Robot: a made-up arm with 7 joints. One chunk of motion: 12 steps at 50 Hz.
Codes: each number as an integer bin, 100 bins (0 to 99) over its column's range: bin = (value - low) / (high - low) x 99, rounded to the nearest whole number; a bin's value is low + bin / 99 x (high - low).
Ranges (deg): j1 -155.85..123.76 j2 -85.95..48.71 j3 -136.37..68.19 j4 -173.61..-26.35 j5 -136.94..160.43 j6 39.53..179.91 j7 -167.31..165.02
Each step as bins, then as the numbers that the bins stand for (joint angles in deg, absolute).
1 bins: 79 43 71 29 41 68 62
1 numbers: 67.27 -27.46 10.33 -130.47 -13.79 135.95 40.82
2 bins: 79 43 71 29 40 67 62
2 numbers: 67.27 -27.46 10.33 -130.47 -16.79 134.53 40.82
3 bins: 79 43 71 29 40 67 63
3 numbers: 67.27 -27.46 10.33 -130.47 -16.79 134.53 44.17
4 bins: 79 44 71 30 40 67 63
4 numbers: 67.27 -26.10 10.33 -128.99 -16.79 134.53 44.17
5 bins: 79 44 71 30 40 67 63
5 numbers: 67.27 -26.10 10.33 -128.99 -16.79 134.53 44.17
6 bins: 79 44 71 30 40 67 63
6 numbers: 67.27 -26.10 10.33 -128.99 -16.79 134.53 44.17
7 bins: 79 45 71 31 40 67 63
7 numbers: 67.27 -24.74 10.33 -127.50 -16.79 134.53 44.17
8 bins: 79 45 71 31 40 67 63
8 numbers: 67.27 -24.74 10.33 -127.50 -16.79 134.53 44.17
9 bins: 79 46 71 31 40 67 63
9 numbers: 67.27 -23.38 10.33 -127.50 -16.79 134.53 44.17
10 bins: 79 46 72 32 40 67 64
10 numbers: 67.27 -23.38 12.40 -126.01 -16.79 134.53 47.53
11 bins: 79 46 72 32 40 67 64
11 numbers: 67.27 -23.38 12.40 -126.01 -16.79 134.53 47.53
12 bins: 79 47 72 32 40 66 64
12 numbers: 67.27 -22.02 12.40 -126.01 -16.79 133.12 47.53
